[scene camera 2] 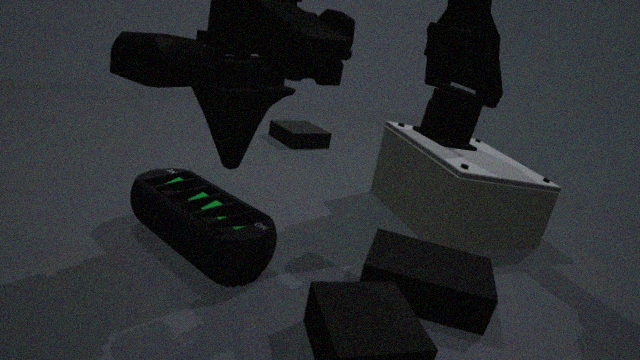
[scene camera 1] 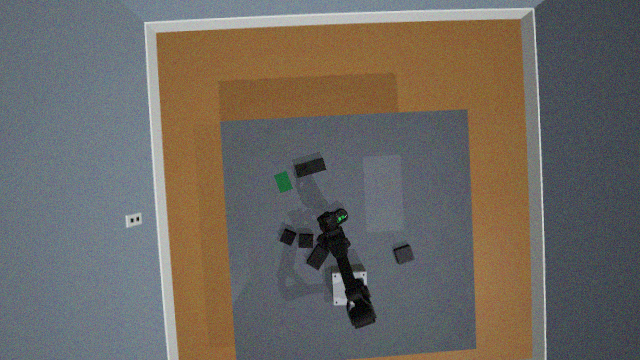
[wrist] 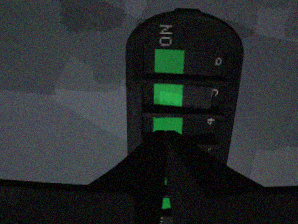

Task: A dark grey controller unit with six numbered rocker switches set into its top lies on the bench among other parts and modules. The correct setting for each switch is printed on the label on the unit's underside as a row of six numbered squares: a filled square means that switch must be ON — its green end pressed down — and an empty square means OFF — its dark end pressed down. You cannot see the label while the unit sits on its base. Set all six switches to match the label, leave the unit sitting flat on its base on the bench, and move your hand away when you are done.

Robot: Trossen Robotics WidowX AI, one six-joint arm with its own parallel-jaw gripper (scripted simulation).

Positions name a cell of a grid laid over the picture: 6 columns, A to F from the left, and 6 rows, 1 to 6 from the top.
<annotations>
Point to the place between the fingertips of the gripper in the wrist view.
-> D4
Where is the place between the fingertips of the gripper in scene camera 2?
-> C3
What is the gripper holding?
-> Nothing.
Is the gripper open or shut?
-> Shut.
</annotations>
